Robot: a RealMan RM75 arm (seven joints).
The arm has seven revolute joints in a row. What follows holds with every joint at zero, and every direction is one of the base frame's.
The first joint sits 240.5 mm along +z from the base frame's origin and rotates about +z.
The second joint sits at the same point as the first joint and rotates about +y.
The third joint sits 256 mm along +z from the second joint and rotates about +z.
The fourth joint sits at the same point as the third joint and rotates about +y.
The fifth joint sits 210 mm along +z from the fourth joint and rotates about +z.
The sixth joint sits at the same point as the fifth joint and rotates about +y.
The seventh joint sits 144 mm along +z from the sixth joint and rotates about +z.
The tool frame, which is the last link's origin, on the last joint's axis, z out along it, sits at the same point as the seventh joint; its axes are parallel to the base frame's.
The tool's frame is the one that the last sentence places.
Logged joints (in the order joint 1, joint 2, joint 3, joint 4, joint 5, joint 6, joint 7), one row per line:
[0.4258, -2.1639, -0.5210, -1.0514, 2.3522, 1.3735, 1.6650]
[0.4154, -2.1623, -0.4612, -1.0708, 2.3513, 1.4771, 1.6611]
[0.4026, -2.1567, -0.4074, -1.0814, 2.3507, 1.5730, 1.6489]
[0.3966, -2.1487, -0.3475, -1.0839, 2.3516, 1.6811, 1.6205]
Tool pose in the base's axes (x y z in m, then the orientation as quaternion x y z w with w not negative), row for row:
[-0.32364, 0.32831, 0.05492, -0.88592, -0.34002, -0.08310, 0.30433]
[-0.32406, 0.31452, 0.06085, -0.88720, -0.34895, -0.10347, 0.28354]
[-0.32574, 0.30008, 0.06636, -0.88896, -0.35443, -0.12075, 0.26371]
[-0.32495, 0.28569, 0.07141, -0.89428, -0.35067, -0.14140, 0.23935]
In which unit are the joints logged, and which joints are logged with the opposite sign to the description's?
The joints are logged in radians. Opposite sign: joint 1, joint 3, joint 4, joint 7.
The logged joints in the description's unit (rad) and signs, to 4 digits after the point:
[-0.4258, -2.1639, 0.5210, 1.0514, 2.3522, 1.3735, -1.6650]
[-0.4154, -2.1623, 0.4612, 1.0708, 2.3513, 1.4771, -1.6611]
[-0.4026, -2.1567, 0.4074, 1.0814, 2.3507, 1.5730, -1.6489]
[-0.3966, -2.1487, 0.3475, 1.0839, 2.3516, 1.6811, -1.6205]

